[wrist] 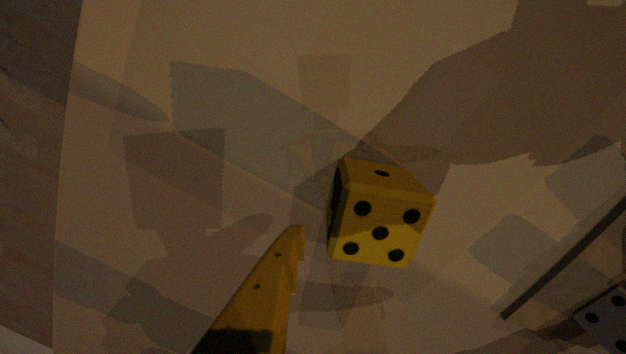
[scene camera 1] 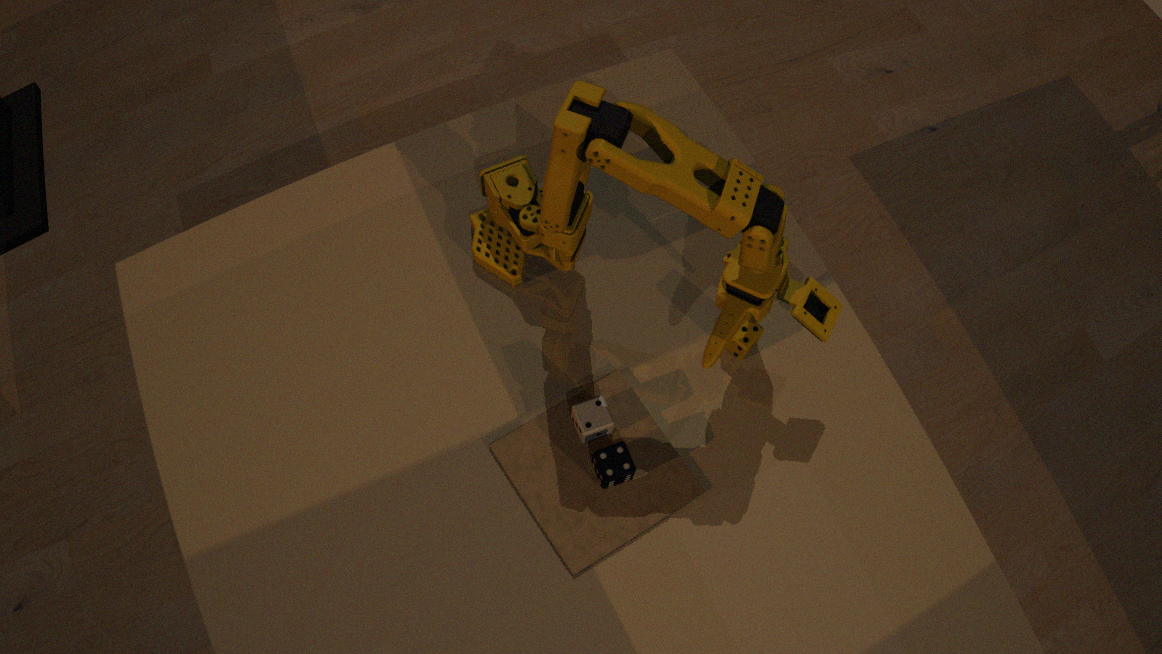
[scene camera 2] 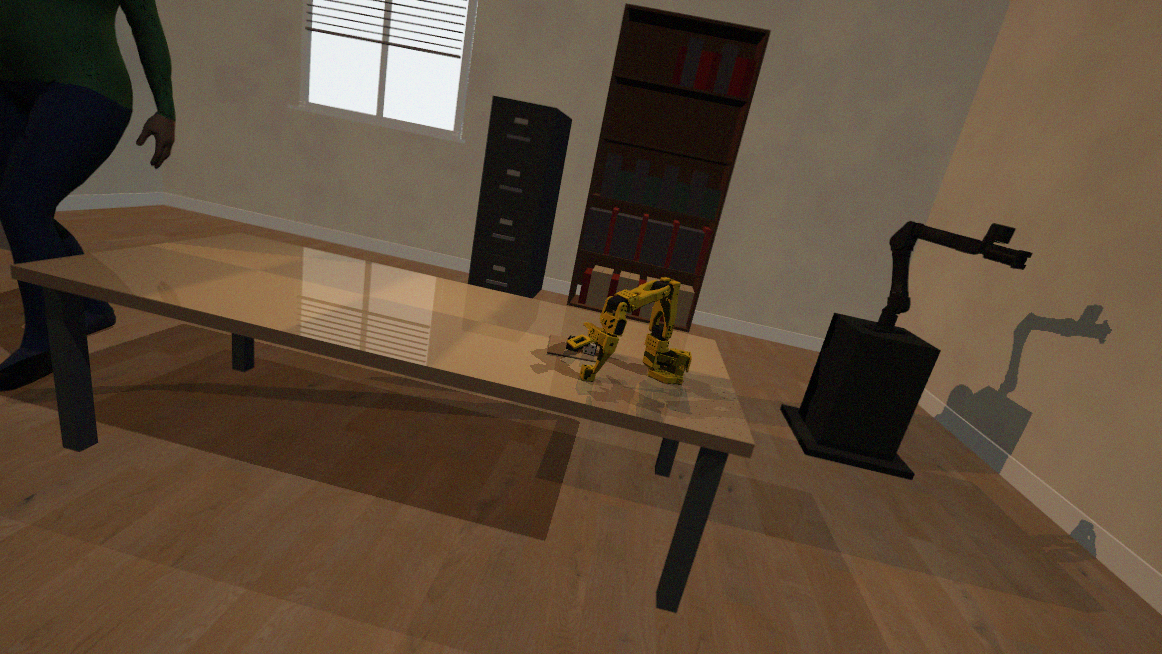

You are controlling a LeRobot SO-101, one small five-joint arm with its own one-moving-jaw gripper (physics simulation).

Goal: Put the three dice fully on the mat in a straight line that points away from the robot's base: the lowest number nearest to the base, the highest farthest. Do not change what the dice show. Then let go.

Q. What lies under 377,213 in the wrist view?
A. A yellow die.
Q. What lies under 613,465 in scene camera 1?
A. A black die.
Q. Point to a yellow die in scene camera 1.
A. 747,336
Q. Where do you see a white die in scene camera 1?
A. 592,418
